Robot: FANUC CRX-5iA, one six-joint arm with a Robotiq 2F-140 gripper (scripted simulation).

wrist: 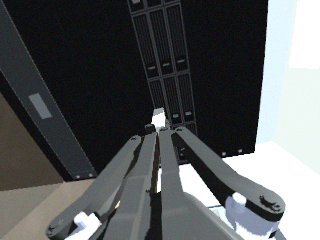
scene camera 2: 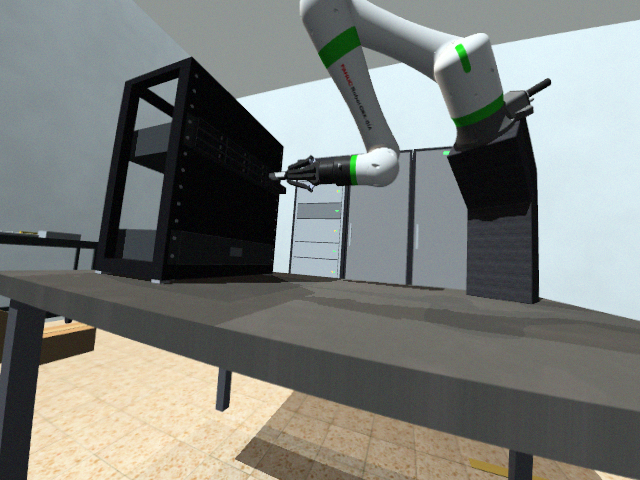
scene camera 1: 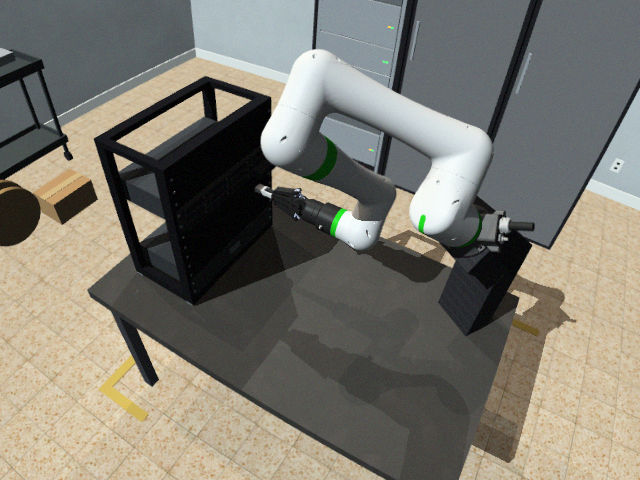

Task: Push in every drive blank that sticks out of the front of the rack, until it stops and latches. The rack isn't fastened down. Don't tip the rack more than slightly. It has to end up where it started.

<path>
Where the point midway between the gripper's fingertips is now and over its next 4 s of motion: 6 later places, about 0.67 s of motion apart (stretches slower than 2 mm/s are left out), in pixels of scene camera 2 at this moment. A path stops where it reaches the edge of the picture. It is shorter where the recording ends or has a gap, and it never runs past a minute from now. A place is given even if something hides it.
My gripper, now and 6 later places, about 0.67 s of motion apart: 271, 176; 266, 177; 263, 177; 260, 177; 259, 177; 258, 177; 257, 178
</path>
